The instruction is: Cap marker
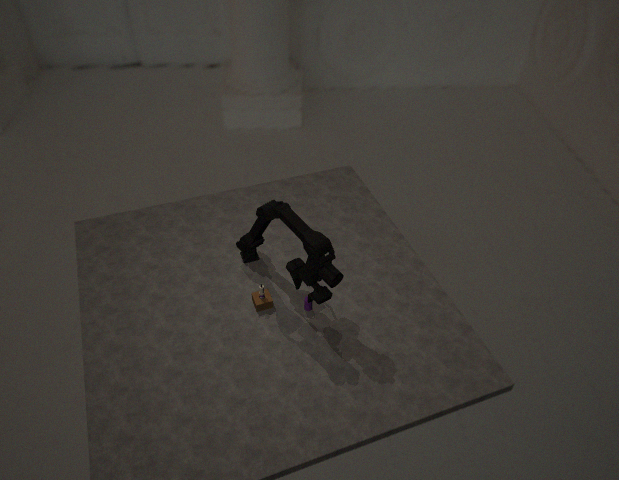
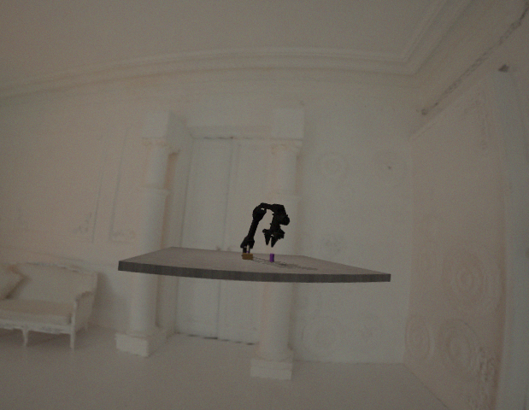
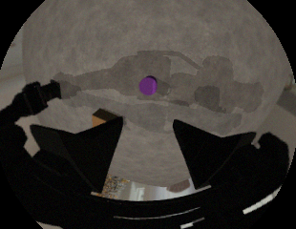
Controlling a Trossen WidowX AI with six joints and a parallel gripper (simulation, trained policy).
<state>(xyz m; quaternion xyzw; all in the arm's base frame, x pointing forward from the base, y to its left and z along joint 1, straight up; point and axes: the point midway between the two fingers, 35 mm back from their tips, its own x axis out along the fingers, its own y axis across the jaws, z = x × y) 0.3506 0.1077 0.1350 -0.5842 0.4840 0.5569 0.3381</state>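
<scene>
Right now the purple cap is 8 cm below my gripper tip, 3 cm to the left of it and 2 cm behind it. Round my gripper tip: holder block (12 cm to the right, 9 cm behind, 8 cm below).
</scene>
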